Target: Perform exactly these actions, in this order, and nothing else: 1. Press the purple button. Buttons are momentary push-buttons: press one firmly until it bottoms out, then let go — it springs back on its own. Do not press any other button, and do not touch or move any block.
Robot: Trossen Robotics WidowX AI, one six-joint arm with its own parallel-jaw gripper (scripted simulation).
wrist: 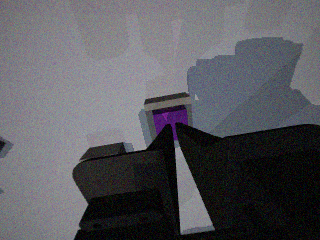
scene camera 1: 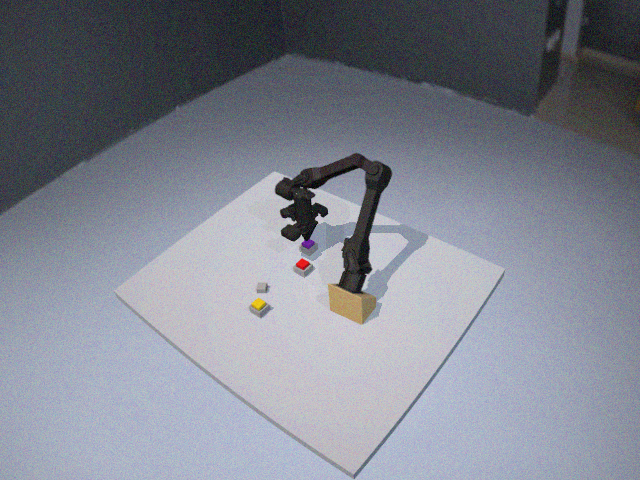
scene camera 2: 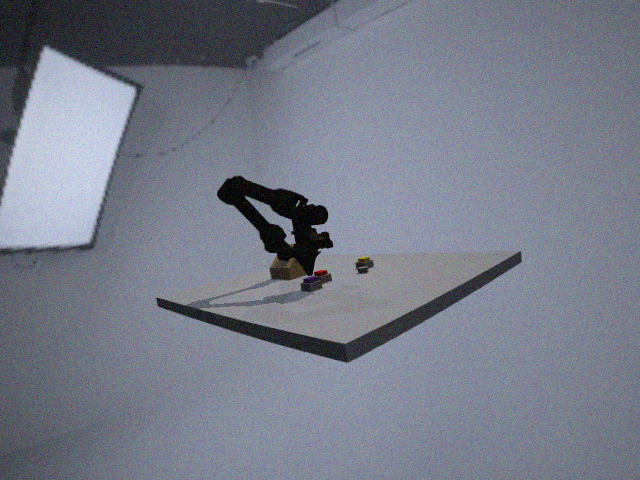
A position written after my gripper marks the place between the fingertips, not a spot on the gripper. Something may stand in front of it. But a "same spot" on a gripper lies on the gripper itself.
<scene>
my gripper: wrist; scene camera 1 307, 239; scene camera 2
same spot on my gripper: (scene camera 2: 306, 259) = (wrist: 213, 142)
</scene>
